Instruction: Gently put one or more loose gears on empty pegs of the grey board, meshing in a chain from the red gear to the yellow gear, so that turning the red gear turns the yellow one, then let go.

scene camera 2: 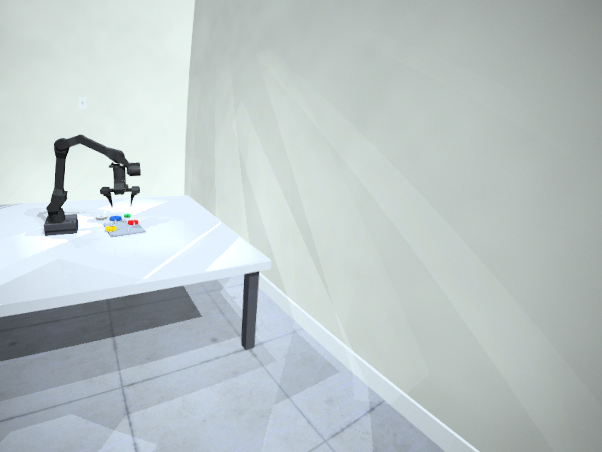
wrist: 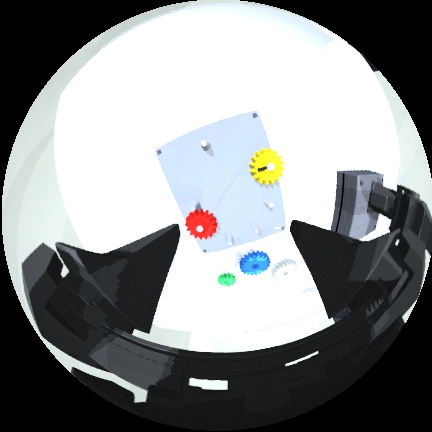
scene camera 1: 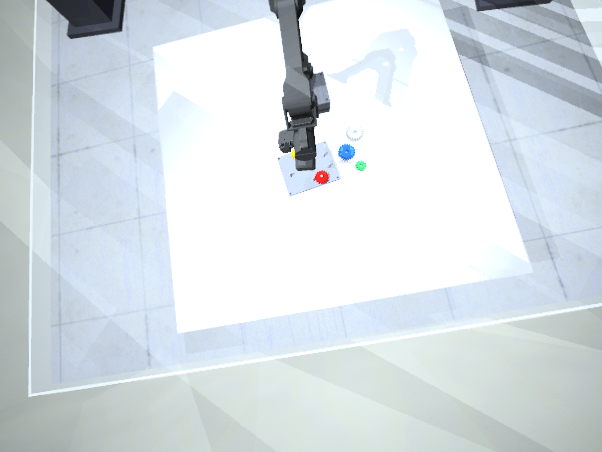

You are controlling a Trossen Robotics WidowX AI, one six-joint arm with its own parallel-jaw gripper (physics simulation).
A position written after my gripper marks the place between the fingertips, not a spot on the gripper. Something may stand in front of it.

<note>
My gripper (wrist: 236, 227) is open, with nothing in its grasp. Also in view: a grey board (scene camera 1: 300, 181) and a yellow gear (wrist: 262, 158).
The grey board also shows in the wrist view (wrist: 219, 178).
</note>
